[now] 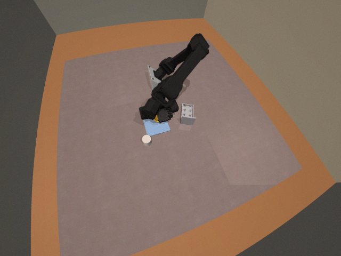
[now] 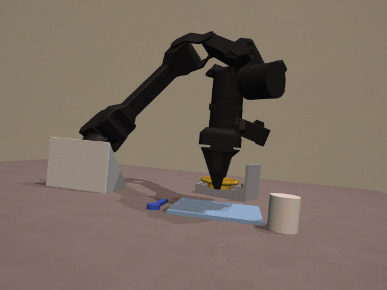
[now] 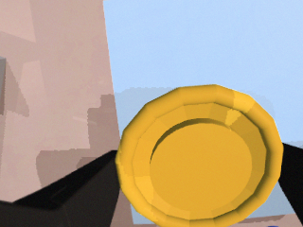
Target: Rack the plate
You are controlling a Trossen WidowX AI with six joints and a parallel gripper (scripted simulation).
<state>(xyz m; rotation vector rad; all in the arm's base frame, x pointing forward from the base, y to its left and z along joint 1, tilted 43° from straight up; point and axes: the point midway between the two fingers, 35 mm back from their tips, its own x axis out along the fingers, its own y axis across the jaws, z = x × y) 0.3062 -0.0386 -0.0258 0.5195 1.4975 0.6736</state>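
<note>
Right now my gripper tip is 40 mm above the light blue mat and 20 mm to the left of it. Also, from my gripper tip: yellow plate 10 mm above; then blue spoon 100 mm behind, 50 mm to the right, 40 mm below; then cream cup 110 mm ahead, 90 mm to the right, 20 mm below.
</note>
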